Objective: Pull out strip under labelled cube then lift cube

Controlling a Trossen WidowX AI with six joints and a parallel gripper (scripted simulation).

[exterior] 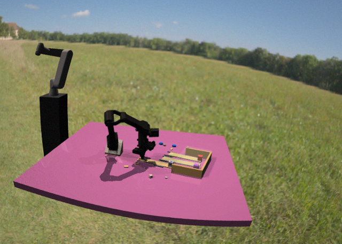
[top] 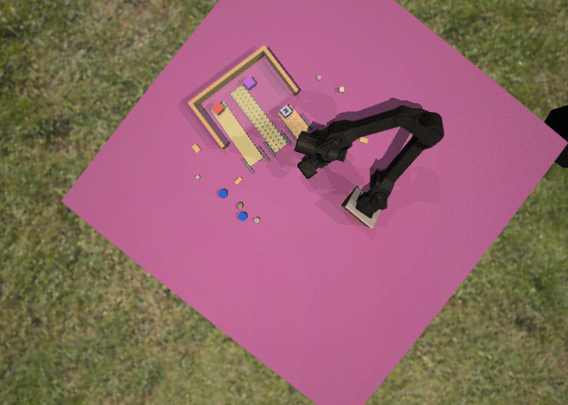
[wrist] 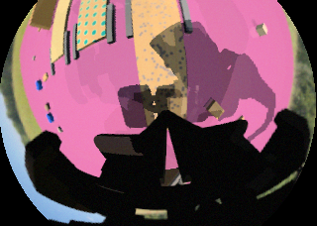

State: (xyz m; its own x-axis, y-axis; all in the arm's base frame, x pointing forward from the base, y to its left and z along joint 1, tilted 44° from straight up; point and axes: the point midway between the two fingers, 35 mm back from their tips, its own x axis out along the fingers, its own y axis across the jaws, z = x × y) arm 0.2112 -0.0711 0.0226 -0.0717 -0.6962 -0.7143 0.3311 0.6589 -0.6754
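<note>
The orange strip is 9 cm ahead of my gripper tip and 3 cm to the right of it. Round my gripper tip: labelled cube 19 cm ahead, 6 cm to the right, 2 cm above.
</note>
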